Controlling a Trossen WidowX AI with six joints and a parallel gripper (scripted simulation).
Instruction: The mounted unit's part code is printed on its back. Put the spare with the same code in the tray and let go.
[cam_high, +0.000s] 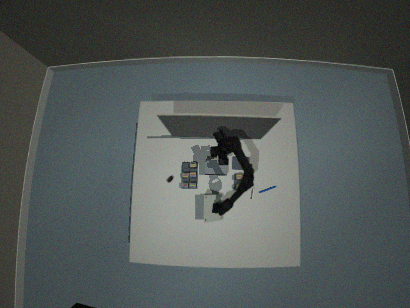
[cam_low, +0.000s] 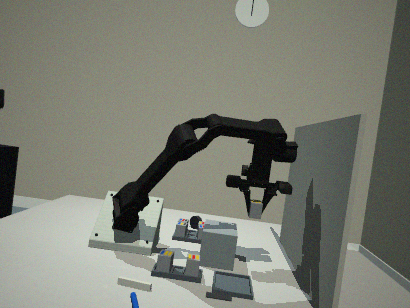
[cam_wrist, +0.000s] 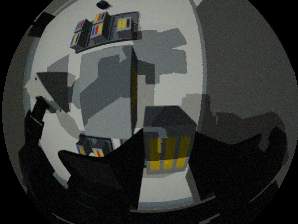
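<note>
The dark grey tray lies 160 mm to the right of my gripper tip, 160 mm below it and 40 mm behind it. From my gripper tip the other things lie so: rack: 180 mm behind, 160 mm below, 150 mm to the right; then tall grey panel: 150 mm ahead, 60 mm above, 40 mm to the left; then mounted unit: 110 mm below, 90 mm behind, 30 mm to the left.
</note>
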